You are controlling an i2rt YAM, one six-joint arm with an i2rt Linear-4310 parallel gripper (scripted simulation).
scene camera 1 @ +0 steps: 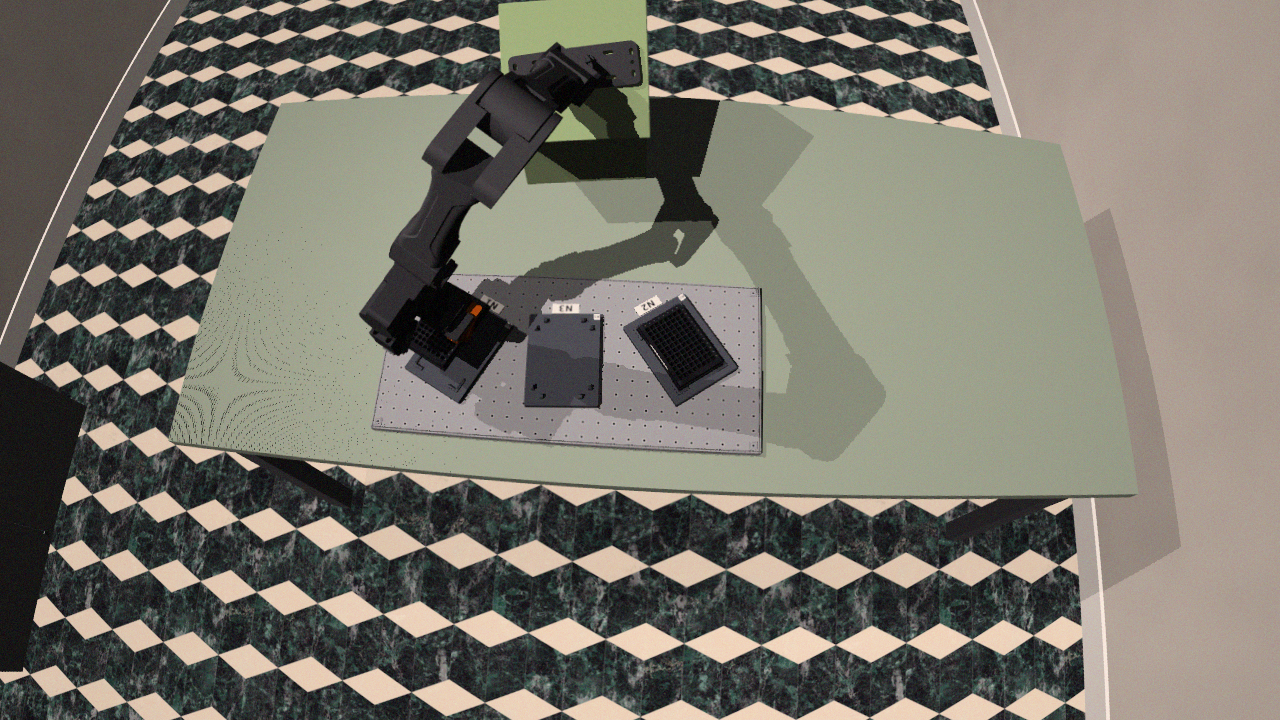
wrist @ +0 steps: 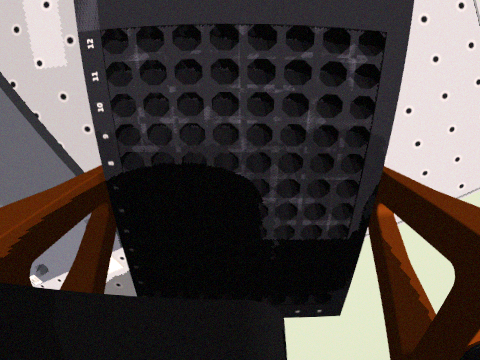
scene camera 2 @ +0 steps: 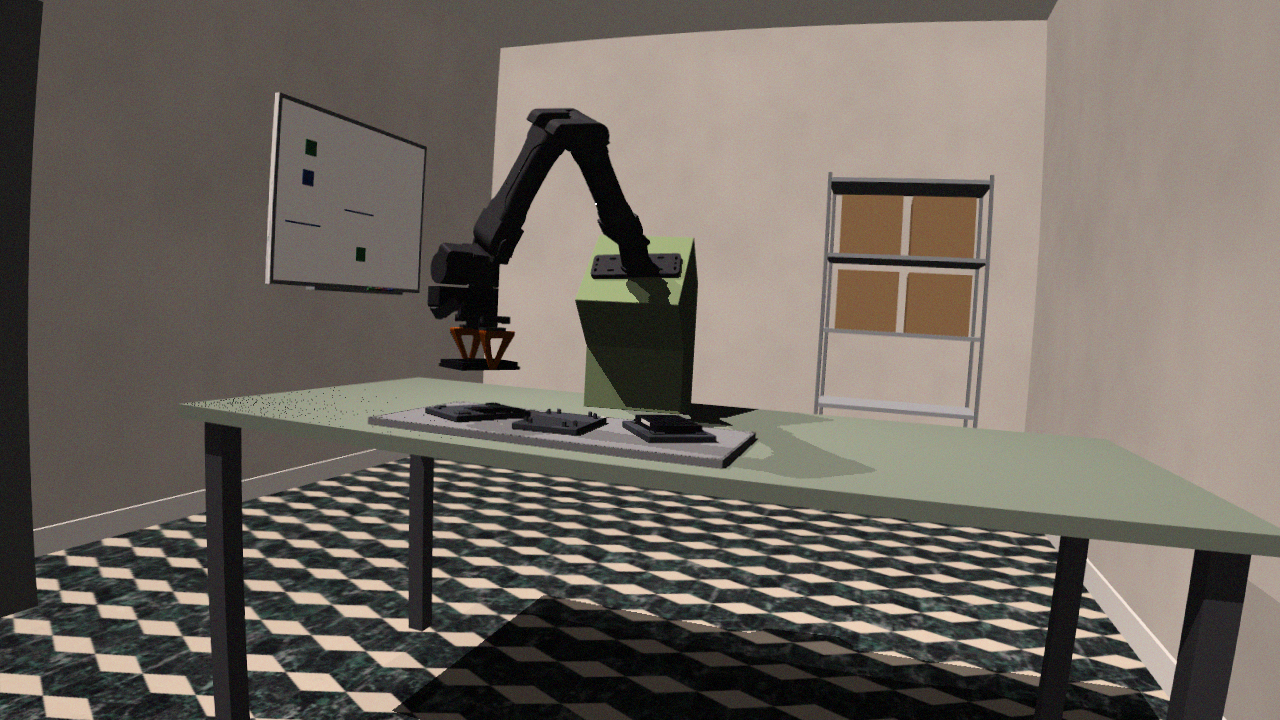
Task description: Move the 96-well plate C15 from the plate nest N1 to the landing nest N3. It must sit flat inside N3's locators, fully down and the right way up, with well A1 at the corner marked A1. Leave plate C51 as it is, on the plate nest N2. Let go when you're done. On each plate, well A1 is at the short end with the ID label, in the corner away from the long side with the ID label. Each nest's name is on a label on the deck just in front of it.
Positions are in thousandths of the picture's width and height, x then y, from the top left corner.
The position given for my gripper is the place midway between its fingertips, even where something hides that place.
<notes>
I see my gripper (scene camera 2: 375, 510) and a plate nest N1 (scene camera 1: 369, 499).
My gripper also shows in scene camera 1 (scene camera 1: 350, 452) and in the wrist view (wrist: 505, 496). The plate nest N1 shows as well in scene camera 2 (scene camera 2: 375, 573).
</notes>
